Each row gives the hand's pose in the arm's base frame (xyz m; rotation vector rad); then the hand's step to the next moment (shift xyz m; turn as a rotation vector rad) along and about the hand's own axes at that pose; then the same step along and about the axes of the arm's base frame.
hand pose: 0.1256 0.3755 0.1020 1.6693 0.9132 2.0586
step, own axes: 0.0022 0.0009 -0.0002 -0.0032 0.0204 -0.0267
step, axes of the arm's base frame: -0.0006 0.0006 0.0022 -0.0220 -0.0242 0.0083
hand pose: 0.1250 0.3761 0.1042 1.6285 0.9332 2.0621
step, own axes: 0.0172 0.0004 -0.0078 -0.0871 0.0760 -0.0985
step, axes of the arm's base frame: -0.0122 0.0085 0.0117 -0.0604 -0.1374 -0.0230
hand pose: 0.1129 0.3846 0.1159 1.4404 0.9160 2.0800
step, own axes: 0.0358 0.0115 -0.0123 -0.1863 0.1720 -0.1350
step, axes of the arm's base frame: -0.0241 0.0134 0.0284 -0.0583 -0.2802 -0.0245
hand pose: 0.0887 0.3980 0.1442 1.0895 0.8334 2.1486
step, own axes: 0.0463 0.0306 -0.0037 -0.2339 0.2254 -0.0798
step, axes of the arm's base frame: -0.0326 0.0132 0.0431 0.0002 -0.3340 0.0184
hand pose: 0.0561 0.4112 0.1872 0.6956 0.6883 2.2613
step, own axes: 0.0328 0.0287 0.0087 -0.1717 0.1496 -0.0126
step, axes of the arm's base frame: -0.0279 0.0075 0.0338 0.0363 -0.2222 0.0366
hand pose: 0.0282 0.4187 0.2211 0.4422 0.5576 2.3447
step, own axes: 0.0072 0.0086 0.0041 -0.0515 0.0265 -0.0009
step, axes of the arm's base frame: -0.0079 0.0002 0.0089 0.0221 -0.0534 0.0042
